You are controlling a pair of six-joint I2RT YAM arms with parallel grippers.
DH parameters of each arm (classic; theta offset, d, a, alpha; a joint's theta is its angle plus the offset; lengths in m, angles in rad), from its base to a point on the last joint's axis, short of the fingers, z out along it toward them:
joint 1: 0 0.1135 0.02 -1.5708
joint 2: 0 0 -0.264 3.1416
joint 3: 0.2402 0 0.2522 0
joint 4: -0.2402 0 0.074 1.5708
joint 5: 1.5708 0 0 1.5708
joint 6: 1.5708 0.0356 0 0
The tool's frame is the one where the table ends.
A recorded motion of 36 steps. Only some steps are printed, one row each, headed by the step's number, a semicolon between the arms.
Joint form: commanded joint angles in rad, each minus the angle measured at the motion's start. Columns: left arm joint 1, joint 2, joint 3, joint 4, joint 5, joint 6; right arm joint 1, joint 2, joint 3, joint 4, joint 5, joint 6.
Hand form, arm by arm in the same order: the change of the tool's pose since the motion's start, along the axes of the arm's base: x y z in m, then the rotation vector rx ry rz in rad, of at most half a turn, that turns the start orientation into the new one. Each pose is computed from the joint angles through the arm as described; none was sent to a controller.
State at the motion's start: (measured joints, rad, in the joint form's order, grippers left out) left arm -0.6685 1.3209 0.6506 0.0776 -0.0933 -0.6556; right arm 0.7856 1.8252 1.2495 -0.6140 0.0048 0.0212
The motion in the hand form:
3: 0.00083 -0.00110 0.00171 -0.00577 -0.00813 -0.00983; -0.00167 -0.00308 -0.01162 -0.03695 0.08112 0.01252
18: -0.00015 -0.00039 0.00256 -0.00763 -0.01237 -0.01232; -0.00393 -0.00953 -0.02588 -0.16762 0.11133 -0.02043
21: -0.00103 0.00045 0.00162 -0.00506 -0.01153 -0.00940; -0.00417 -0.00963 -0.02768 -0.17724 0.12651 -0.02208
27: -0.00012 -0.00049 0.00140 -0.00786 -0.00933 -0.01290; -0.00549 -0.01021 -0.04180 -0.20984 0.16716 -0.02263
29: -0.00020 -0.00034 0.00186 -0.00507 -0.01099 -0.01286; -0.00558 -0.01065 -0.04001 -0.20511 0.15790 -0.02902
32: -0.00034 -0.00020 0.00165 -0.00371 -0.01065 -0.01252; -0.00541 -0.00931 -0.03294 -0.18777 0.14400 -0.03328
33: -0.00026 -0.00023 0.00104 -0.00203 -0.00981 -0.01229; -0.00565 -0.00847 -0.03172 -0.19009 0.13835 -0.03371
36: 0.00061 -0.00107 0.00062 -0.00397 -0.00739 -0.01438; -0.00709 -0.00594 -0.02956 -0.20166 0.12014 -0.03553
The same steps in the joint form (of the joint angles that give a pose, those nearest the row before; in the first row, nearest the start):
3: -0.0003 0.0014 0.0044 0.0075 0.0077 0.0057; -0.0062 0.0301 0.0027 -0.0564 -0.0355 -0.0074
18: -0.0003 -0.0060 0.0009 0.0082 0.0091 0.0081; -0.0069 0.0670 0.0038 -0.1340 0.0426 0.0018
21: -0.0003 -0.0093 -0.0046 0.0082 0.0058 0.0077; -0.0069 0.0750 0.0083 -0.1482 0.0392 0.0047
27: -0.0003 -0.0031 -0.0011 0.0108 0.0107 0.0067; -0.0060 0.1106 0.0000 -0.1561 0.0340 0.0085
29: -0.0003 -0.0047 -0.0002 0.0081 0.0089 0.0094; -0.0062 0.1030 -0.0035 -0.1505 0.0386 0.0135
32: -0.0003 -0.0051 -0.0009 0.0074 0.0081 0.0099; -0.0040 0.0877 0.0047 -0.1520 0.0378 0.0201
33: -0.0003 -0.0033 -0.0017 0.0083 0.0075 0.0104; -0.0012 0.0865 0.0081 -0.1544 0.0438 0.0217
36: -0.0003 0.0029 0.0012 0.0107 0.0109 0.0091; 0.0089 0.0847 0.0144 -0.1587 0.0661 0.0279

